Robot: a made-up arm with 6 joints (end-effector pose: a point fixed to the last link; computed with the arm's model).
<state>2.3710 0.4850 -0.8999 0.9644 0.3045 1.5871</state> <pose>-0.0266 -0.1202 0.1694 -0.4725 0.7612 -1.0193</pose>
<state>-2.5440 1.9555 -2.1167 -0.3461 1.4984 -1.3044</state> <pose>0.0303 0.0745 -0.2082 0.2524 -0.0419 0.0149</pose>
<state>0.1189 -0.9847 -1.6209 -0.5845 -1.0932 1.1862</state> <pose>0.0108 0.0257 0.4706 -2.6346 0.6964 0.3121</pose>
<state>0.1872 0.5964 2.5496 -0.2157 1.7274 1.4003</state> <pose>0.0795 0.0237 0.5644 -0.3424 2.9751 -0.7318</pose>
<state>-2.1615 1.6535 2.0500 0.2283 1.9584 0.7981</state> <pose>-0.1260 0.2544 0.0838 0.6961 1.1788 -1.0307</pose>
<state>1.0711 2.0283 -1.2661 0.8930 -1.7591 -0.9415</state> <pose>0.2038 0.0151 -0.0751 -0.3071 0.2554 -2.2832</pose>
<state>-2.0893 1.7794 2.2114 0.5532 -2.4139 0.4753</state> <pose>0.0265 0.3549 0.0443 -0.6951 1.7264 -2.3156</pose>
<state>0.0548 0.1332 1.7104 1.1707 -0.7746 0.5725</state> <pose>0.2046 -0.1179 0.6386 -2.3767 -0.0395 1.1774</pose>
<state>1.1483 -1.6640 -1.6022 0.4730 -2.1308 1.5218</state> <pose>0.3717 0.1082 0.2681 1.2487 -1.6000 -0.9675</pose>
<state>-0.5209 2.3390 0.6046 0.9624 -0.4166 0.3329</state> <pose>0.2261 0.3111 0.5095 2.0761 0.4933 -1.6592</pose>
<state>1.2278 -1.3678 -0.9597 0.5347 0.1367 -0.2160</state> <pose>0.0627 0.3520 0.1470 0.5330 0.6077 -1.6540</pose>
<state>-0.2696 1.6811 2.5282 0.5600 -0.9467 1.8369</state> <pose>0.1174 0.1993 0.3772 2.0918 0.6614 -1.7294</pose>
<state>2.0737 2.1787 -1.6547 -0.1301 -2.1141 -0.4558</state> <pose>0.0704 -0.1835 0.3571 -2.5565 -0.4974 -0.5579</pose>
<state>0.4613 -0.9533 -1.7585 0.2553 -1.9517 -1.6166</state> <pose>0.2827 -0.0563 0.1023 -0.7891 -0.8877 0.5744</pose>
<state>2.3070 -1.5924 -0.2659 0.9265 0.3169 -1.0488</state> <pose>0.0697 0.2654 0.5855 -0.7609 2.5279 -0.8757</pose>
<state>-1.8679 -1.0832 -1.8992 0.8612 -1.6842 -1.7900</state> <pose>0.2324 -0.1150 0.3600 -1.1333 -2.2004 -0.7981</pose>
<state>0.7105 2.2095 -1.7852 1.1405 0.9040 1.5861</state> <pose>0.1970 -0.1050 0.0479 0.1848 -0.3579 -0.5970</pose>
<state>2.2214 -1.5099 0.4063 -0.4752 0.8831 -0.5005</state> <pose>0.2711 0.3421 0.2772 0.7670 -1.9196 2.1408</pose>
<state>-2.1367 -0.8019 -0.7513 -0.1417 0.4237 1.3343</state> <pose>0.1657 0.1253 0.2975 2.9993 -0.4881 0.1808</pose>
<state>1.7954 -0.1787 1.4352 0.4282 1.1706 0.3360</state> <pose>0.2564 -0.3687 0.2777 -1.1903 0.0061 0.3739</pose>
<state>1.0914 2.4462 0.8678 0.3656 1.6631 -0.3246</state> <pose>0.4424 0.0910 0.0630 -0.1710 -0.7401 1.3703</pose>
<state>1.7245 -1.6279 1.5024 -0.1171 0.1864 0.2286</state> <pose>0.0416 0.1301 0.5723 -1.4771 1.7729 -0.8335</pose>
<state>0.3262 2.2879 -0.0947 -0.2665 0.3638 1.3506</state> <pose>0.2762 -0.0986 0.2150 -0.3911 -0.4232 0.5730</pose>
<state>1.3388 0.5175 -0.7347 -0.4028 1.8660 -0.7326</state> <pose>0.1635 0.1506 0.5088 -0.5973 2.5494 -1.2210</pose>
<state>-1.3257 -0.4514 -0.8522 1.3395 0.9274 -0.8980</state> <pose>0.4631 0.0671 -0.0011 0.7585 -1.2054 -0.7559</pose>
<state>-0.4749 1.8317 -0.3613 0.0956 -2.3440 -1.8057</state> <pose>0.2383 0.0890 0.1415 0.5639 -0.3030 -1.1447</pose>
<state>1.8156 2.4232 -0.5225 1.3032 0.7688 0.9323</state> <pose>0.0312 0.1290 -0.0473 1.1974 0.5520 0.8107</pose>
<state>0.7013 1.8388 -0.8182 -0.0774 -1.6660 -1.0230</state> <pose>0.2382 -0.1374 0.0176 -0.4220 -0.4403 -2.5182</pose>
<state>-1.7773 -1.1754 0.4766 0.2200 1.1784 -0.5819</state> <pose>0.3678 0.2540 0.0863 1.5960 -0.7761 -0.8244</pose>
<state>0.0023 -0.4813 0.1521 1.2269 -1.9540 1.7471</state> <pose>0.0522 -0.1683 -0.0003 0.1101 -0.2887 0.4279</pose>
